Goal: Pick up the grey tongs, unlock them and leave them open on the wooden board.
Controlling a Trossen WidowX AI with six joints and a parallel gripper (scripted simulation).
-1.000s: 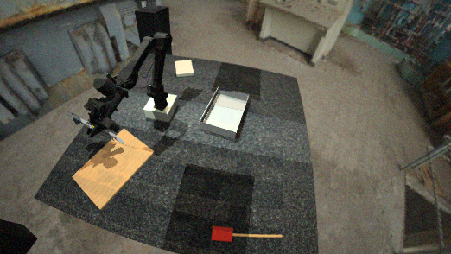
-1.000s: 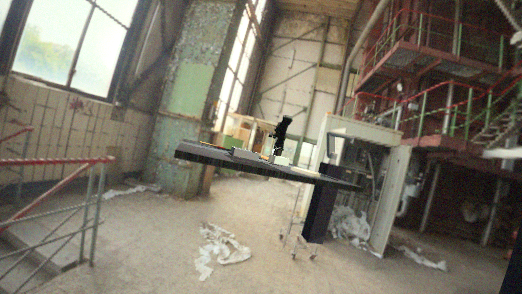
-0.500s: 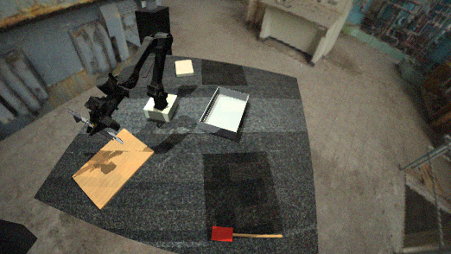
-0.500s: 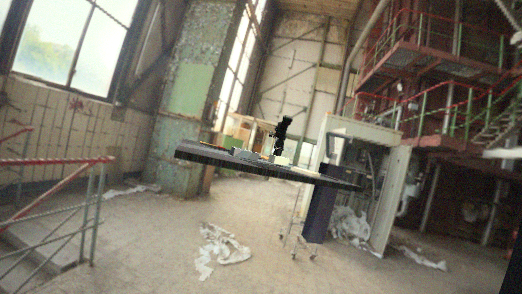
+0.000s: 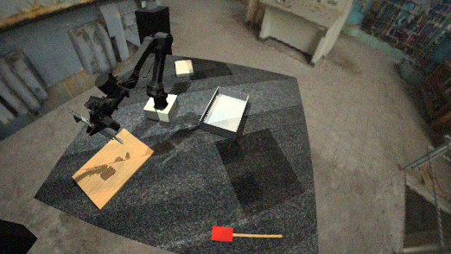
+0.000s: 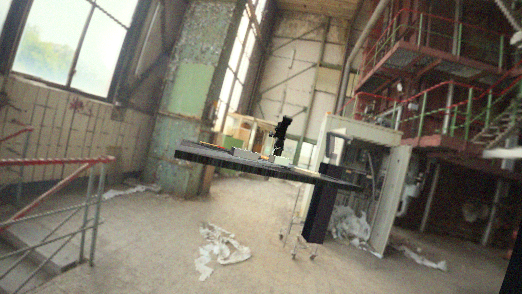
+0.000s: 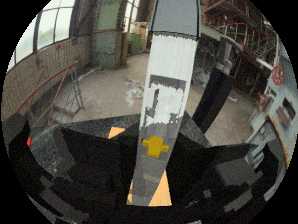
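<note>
The wooden board is 24 cm below my gripper tip. Round my gripper tip: roasting tin: 38 cm ahead, 53 cm to the left, 22 cm below; then cream pad: 5 cm behind, 84 cm to the left, 24 cm below; then yellow lock piece: 1 cm ahead, 3 cm to the left, 2 cm above.
</note>
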